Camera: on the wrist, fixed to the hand. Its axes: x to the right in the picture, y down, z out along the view.
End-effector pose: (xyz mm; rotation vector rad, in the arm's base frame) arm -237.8 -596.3 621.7 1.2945 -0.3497 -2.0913
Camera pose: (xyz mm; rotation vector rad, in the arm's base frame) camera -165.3 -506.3 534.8 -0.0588 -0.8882 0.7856
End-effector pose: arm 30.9 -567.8 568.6 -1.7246 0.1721 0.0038
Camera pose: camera 10.9 -664.9 673.8 -0.1260 -2.5907 -1.6678
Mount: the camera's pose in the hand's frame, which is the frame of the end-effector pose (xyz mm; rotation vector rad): -19.4 -86.4 -114.3 -0.1090 0.4228 3.0813
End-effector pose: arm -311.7 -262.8 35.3 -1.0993 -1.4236 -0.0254
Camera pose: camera -281.7 -390.5 96.2 -1.9081 1.6361 1.5752
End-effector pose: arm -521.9 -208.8 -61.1 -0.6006 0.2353 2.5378
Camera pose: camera -419.6 -175.6 -157.7 0.1092 -0.4547 -0.4950
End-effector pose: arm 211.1 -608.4 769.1 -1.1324 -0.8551 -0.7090
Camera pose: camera 153.6 -741.0 771.5 -0.9515 1.5580 1.5657
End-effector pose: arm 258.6 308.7 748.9 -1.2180 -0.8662 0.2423
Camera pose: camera 301.1 183.7 807.8 1.3211 -1.9206 -1.9096
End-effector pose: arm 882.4 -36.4 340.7 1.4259 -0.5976 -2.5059
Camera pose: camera 992.7 20.0 266.1 -0.1691 -0.9095 0.2982
